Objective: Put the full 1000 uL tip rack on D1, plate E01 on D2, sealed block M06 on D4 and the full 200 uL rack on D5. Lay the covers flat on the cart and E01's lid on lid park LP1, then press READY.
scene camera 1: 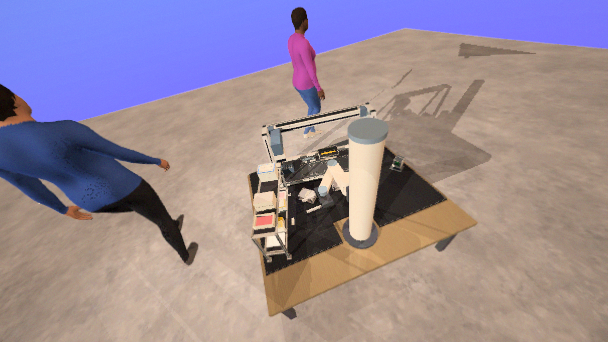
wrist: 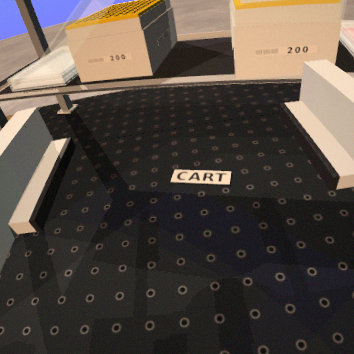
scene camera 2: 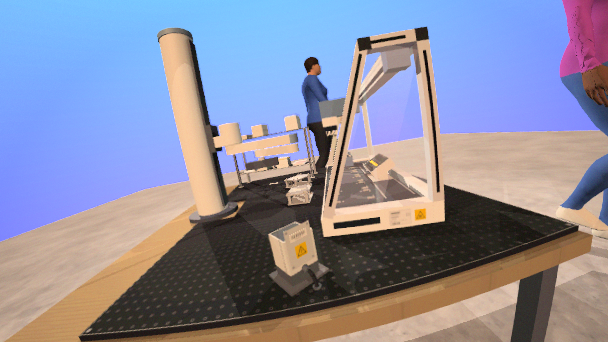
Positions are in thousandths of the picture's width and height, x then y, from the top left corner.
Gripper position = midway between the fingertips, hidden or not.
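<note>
CART label (wrist: 566, 499), in sight. My gripper (wrist: 482, 298), likewise.
</note>
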